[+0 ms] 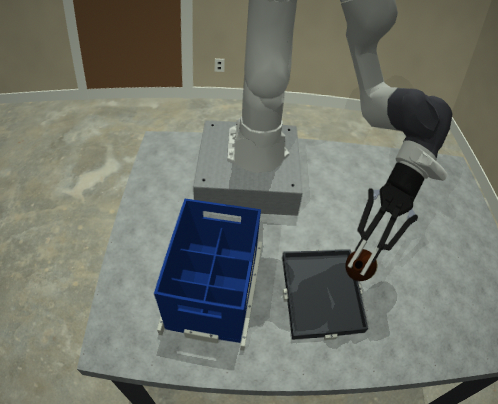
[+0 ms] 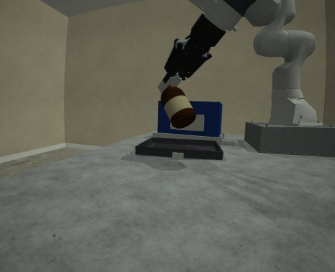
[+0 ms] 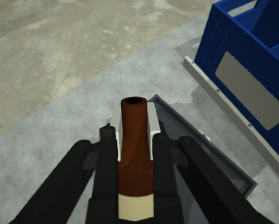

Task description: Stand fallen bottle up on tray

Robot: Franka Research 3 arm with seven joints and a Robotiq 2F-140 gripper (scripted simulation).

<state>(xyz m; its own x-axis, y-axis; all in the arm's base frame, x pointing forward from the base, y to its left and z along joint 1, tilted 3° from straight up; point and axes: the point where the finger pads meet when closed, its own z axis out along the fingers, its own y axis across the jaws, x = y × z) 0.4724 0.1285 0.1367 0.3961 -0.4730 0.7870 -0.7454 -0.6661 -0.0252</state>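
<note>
Now: the brown bottle 5 cm below my hand, 2 cm to the left of it and 1 cm behind it. The rest, counted from my hand: blue crate (31 cm to the right, 13 cm below, 10 cm behind); dark grey tray (20 cm below, 4 cm to the right, 4 cm behind).
</note>
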